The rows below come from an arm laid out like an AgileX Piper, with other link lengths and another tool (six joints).
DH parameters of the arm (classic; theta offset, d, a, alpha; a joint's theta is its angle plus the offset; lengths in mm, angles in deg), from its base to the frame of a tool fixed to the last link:
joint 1: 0 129.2 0 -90
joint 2: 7.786 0 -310.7 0
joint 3: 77.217 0 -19.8 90
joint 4: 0 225.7 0 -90
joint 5: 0 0 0 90
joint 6: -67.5 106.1 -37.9 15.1
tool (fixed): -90 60.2 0 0
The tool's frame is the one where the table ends.
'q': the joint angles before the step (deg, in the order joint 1, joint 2, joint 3, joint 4, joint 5, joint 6). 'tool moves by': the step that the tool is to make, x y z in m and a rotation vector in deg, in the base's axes. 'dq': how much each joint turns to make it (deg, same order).
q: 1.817 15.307 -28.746 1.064 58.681 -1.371
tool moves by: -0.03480 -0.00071 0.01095 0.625 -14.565 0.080
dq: 0.002 -14.894 0.252 0.179 0.065 0.002
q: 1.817 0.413 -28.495 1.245 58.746 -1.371
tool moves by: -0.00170 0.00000 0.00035 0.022 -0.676 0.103
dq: 0.102 -0.676 0.001 0.001 -0.001 -0.001
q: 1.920 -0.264 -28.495 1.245 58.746 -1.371
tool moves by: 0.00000 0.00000 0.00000 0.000 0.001 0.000
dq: 0.000 0.001 0.000 0.000 0.001 0.000
